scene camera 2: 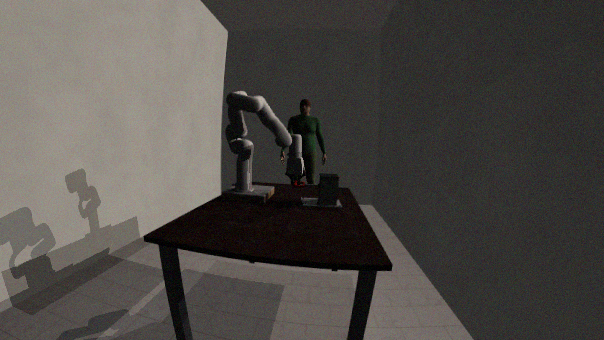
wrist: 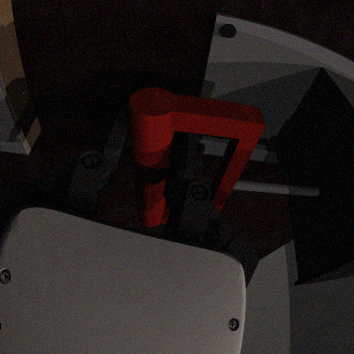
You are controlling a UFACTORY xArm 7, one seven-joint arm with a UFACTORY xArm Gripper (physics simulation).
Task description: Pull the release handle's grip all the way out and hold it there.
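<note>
The release handle's red grip (scene camera 2: 299,184) (wrist: 151,132) is a round upright bar joined to a red bracket. In the wrist view a thin grey rod (wrist: 280,189) runs from the bracket toward the dark housing (wrist: 320,200) on the right; the same housing (scene camera 2: 328,189) stands on the table in the scene view. My gripper (scene camera 2: 297,181) (wrist: 155,126) is shut on the red bar, one dark finger on each side, the right finger inside the bracket. The lower part of the grip is partly hidden by the fingers and the gripper body.
The housing stands on a pale base plate (scene camera 2: 310,202) (wrist: 212,70) with a dark bolt at its corner. The arm's base block (scene camera 2: 257,193) (wrist: 12,65) is at the left on the dark table (scene camera 2: 270,230). A person in green (scene camera 2: 307,131) stands behind the table.
</note>
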